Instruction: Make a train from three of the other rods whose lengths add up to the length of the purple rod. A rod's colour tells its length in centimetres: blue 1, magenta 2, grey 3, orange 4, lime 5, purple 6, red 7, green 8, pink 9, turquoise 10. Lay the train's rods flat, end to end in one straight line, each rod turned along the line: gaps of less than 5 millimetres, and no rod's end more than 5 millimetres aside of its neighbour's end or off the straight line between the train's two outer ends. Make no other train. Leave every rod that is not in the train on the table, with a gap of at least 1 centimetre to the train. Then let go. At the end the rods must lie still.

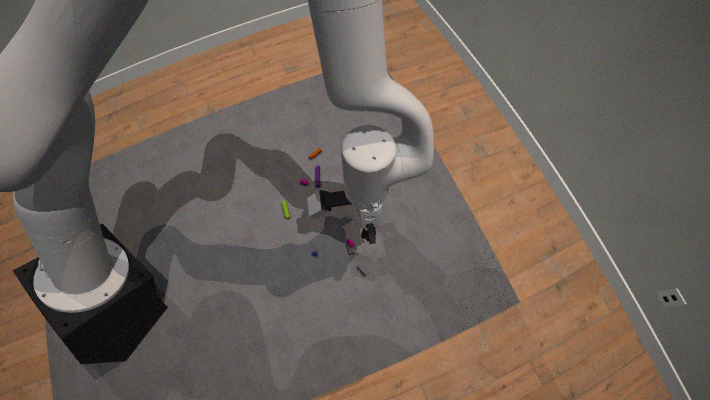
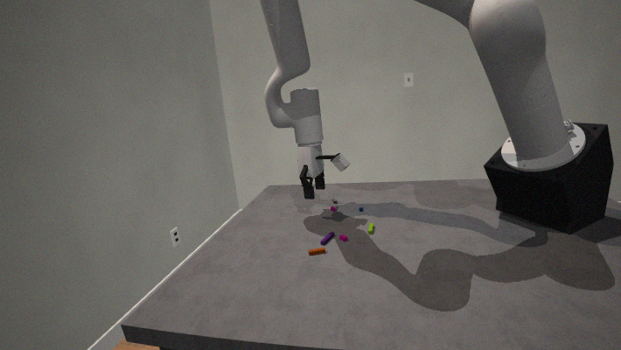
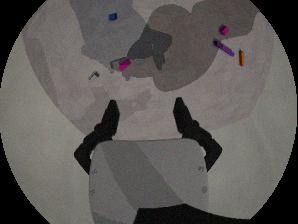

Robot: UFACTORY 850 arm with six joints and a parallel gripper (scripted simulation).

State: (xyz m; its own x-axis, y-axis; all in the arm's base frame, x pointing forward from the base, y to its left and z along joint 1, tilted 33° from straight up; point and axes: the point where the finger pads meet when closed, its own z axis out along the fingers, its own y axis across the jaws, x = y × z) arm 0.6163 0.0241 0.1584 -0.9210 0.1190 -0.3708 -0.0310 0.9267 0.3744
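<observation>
Right now my hand is 130 mm past the blue rod, 50 mm to the left of it and 70 mm above it. Also, from my hand: grey rod 20 mm behind, 110 mm to the right, 70 mm below; lime rod 200 mm behind, 80 mm to the left, 70 mm below; purple rod 100 mm behind, 160 mm to the left, 70 mm below.
</observation>
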